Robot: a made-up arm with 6 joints. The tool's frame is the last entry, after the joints.
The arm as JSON. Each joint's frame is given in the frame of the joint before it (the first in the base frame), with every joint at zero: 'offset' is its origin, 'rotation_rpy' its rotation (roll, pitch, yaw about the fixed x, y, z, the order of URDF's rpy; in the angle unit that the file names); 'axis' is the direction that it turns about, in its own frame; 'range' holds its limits. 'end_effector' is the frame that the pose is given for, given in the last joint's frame.
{
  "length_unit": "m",
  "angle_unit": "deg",
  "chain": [
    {
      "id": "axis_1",
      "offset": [
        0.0,
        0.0,
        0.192
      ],
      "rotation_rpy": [
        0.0,
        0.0,
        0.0
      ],
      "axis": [
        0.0,
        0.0,
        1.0
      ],
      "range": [
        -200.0,
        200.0
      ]
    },
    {
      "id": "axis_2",
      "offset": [
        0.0,
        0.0,
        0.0
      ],
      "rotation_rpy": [
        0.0,
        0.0,
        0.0
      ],
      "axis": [
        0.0,
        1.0,
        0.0
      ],
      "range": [
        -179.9,
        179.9
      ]
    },
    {
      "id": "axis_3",
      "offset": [
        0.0,
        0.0,
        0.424
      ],
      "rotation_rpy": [
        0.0,
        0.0,
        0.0
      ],
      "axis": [
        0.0,
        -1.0,
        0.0
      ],
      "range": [
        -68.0,
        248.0
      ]
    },
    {
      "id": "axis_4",
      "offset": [
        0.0,
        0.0,
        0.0
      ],
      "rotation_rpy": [
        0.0,
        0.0,
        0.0
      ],
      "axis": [
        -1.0,
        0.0,
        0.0
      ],
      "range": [
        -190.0,
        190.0
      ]
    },
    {
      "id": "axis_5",
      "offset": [
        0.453,
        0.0,
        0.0
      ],
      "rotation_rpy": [
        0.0,
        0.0,
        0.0
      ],
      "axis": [
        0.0,
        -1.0,
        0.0
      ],
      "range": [
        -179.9,
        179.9
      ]
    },
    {
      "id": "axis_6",
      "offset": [
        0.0,
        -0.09,
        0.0
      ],
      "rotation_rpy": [
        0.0,
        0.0,
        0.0
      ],
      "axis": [
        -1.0,
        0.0,
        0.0
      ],
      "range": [
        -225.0,
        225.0
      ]
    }
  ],
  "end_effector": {
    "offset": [
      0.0,
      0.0,
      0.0
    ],
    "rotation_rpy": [
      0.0,
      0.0,
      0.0
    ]
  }
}
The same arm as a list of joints. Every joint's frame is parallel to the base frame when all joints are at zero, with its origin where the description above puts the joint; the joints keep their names.
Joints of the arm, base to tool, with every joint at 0 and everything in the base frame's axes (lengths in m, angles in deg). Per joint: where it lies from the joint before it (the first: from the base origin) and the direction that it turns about. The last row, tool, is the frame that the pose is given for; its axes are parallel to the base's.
axis_1: axis 0 0 1 offset 0 0 0.192
axis_2: axis 0 1 0 offset 0 0 0
axis_3: axis 0 -1 0 offset 0 0 0.424
axis_4: axis -1 0 0 offset 0 0 0
axis_5: axis 0 -1 0 offset 0.453 0 0
axis_6: axis -1 0 0 offset 0 -0.09 0
tool: offset 0 0 0
Joint limits (deg, base to tool): -200..200 -179.9..179.9 -68..248 -190..190 -179.9..179.9 -225..225

